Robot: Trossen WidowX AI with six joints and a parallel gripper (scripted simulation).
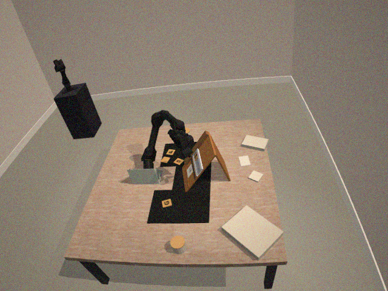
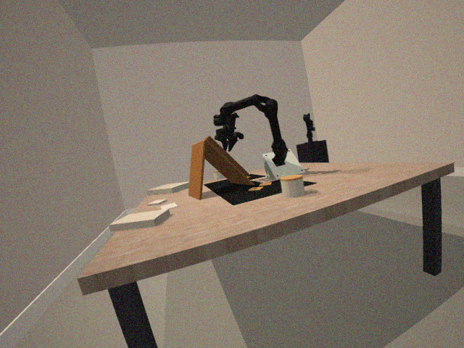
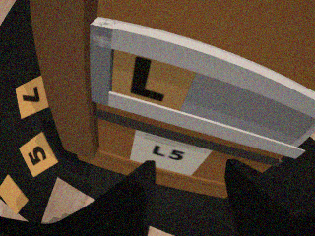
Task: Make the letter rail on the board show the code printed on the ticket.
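Now: gripper tip 20 cm above the orange tile, 17 cm to the right of it and 12 cm past it. From my gripper tip the other things lie so: white ticket: 13 cm below, 1 cm to the right, 1 cm behind; black mat: 20 cm below, 11 cm behind.
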